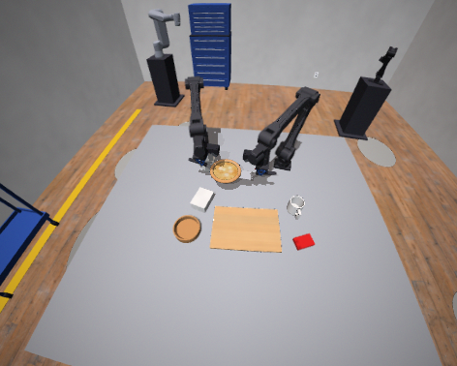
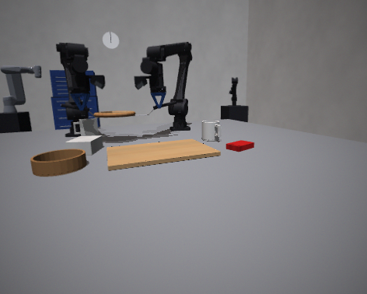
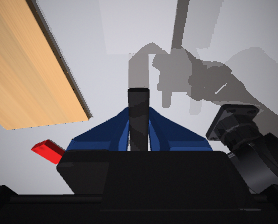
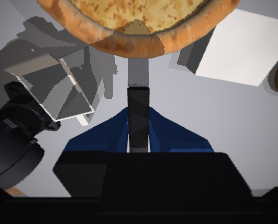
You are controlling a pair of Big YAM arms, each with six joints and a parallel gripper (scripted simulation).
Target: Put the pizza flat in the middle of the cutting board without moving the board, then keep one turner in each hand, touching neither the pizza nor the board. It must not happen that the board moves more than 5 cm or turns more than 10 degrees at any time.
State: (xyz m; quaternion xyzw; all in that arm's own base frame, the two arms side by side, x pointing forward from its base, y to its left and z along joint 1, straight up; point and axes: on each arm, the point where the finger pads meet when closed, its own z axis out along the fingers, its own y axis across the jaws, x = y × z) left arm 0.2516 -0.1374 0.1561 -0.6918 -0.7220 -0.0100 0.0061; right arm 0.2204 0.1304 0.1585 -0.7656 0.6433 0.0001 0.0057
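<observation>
Right now the pizza is 14 cm to the left of my right hand and 3 cm below it. Round my right hand: wooden cutting board (28 cm ahead, 31 cm to the left, 15 cm below); wooden bowl (35 cm ahead, 1 cm to the left, 15 cm below).
</observation>
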